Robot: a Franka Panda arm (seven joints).
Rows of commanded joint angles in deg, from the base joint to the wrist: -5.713 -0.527 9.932 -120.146 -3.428 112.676 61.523; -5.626 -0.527 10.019 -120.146 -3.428 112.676 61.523; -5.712 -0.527 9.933 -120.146 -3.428 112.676 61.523; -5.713 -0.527 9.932 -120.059 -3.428 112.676 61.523; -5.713 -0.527 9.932 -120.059 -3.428 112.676 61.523; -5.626 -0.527 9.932 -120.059 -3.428 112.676 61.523; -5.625 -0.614 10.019 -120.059 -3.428 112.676 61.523; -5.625 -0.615 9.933 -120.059 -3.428 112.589 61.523; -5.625 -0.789 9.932 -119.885 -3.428 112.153 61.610; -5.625 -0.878 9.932 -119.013 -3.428 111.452 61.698; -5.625 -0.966 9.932 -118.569 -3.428 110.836 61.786; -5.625 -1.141 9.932 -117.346 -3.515 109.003 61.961; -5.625 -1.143 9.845 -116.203 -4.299 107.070 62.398; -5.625 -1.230 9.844 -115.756 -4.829 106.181 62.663; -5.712 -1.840 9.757 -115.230 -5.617 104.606 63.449
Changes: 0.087 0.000 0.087 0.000 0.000 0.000 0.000; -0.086 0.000 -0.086 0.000 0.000 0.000 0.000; -0.001 0.000 -0.001 0.087 0.000 0.000 0.000; 0.000 0.000 0.000 0.000 0.000 0.000 0.000; 0.087 0.000 0.000 0.000 0.000 0.000 0.000; 0.001 -0.087 0.087 0.000 0.000 0.000 0.000; 0.000 -0.001 -0.086 0.000 0.000 -0.087 0.000; 0.000 -0.174 -0.001 0.174 0.000 -0.436 0.087; 0.000 -0.089 0.000 0.872 0.000 -0.701 0.088; 0.000 -0.088 0.000 0.444 0.000 -0.616 0.088; 0.000 -0.175 0.000 1.223 -0.087 -1.833 0.175; 0.000 -0.002 -0.087 1.143 -0.784 -1.933 0.437; 0.000 -0.087 -0.001 0.447 -0.530 -0.889 0.265; -0.087 -0.610 -0.087 0.526 -0.788 -1.575 0.786
